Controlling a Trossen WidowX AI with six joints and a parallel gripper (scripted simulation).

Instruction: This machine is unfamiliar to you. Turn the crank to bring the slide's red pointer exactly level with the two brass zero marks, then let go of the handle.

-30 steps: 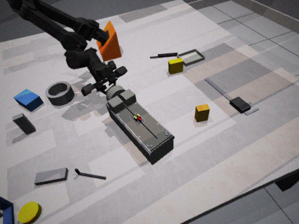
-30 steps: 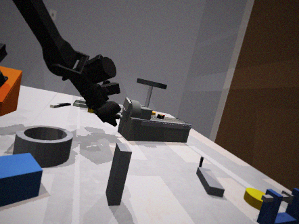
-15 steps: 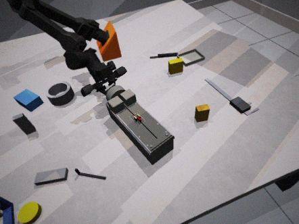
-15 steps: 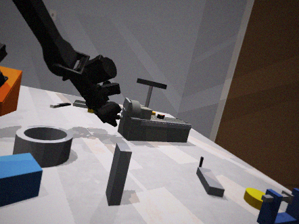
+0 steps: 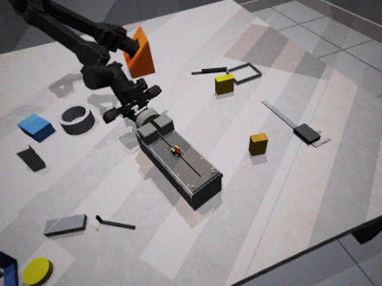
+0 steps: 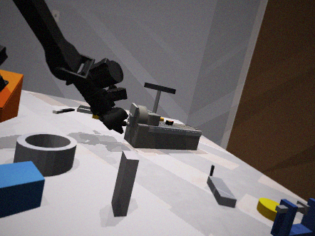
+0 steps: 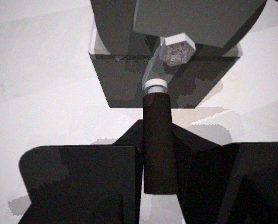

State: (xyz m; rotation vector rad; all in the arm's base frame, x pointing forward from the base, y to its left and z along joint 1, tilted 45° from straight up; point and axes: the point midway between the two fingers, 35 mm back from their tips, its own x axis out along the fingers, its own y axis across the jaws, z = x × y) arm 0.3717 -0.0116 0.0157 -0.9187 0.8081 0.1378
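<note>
Now: the dark crank handle 2 cm behind my gripper tip, 1 cm to the right of it and 3 cm above it. Round my gripper tip: black hex key 26 cm ahead, 13 cm to the right, 2 cm below; blue block 13 cm behind, 35 cm to the right, 1 cm below; red pointer 16 cm ahead, 7 cm to the left, 5 cm above.
</note>
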